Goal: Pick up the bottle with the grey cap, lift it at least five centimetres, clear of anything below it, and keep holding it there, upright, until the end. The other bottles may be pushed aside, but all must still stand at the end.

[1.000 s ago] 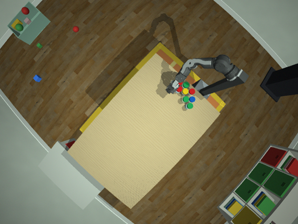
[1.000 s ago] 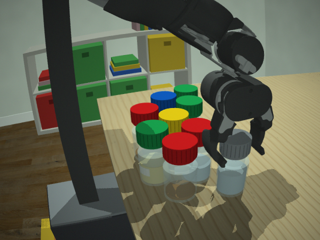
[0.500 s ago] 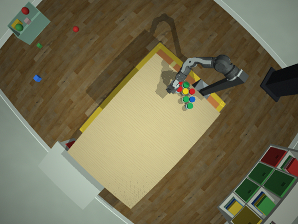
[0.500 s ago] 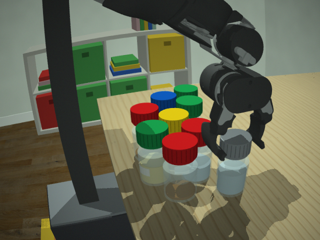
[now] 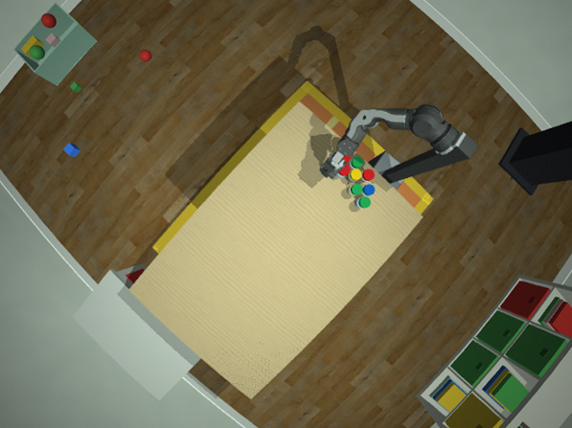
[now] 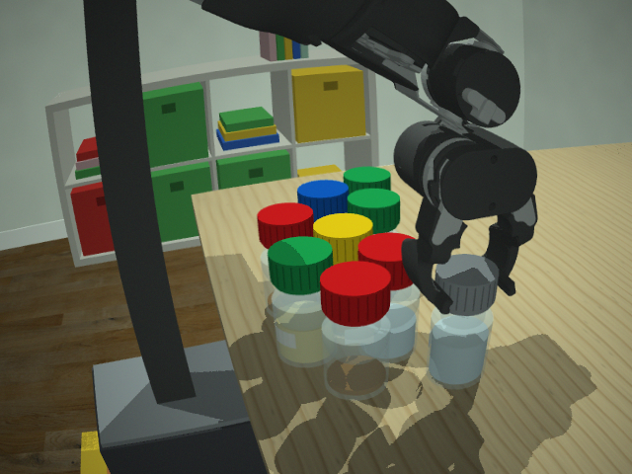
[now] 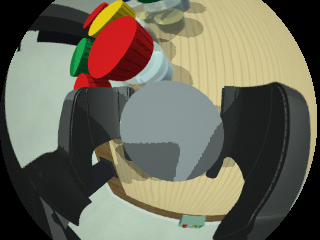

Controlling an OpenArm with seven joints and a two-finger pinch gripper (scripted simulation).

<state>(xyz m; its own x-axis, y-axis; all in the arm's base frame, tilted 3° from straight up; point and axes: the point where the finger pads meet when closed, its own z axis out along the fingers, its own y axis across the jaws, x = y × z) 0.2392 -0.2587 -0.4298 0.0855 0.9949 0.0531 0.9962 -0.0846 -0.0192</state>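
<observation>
My hand is 40 mm above the grey-capped bottle. The rest, counted from my hand: blue-capped bottle (40 mm behind, 220 mm to the left, 40 mm below).
</observation>
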